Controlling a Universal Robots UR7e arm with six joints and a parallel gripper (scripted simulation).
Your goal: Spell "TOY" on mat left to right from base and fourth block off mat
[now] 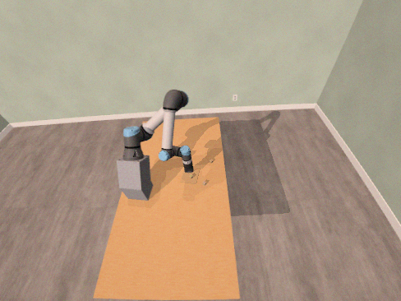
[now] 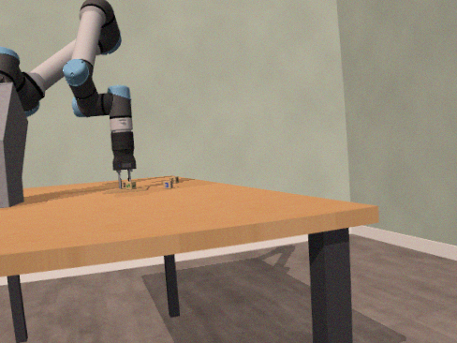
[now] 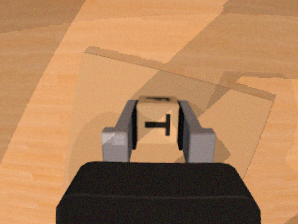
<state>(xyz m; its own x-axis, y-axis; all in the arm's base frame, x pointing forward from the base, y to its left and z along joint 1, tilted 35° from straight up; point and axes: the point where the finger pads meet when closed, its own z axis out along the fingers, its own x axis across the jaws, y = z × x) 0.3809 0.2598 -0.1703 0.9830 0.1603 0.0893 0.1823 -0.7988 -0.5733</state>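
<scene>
Right now my hand is 1 cm above the T block. Also, from my hand: O block 5 cm to the right, 2 cm ahead, 1 cm below; then Y block 14 cm ahead, 10 cm to the right, 1 cm below; then tan mat 4 cm to the right, 2 cm below, 1 cm ahead.
</scene>
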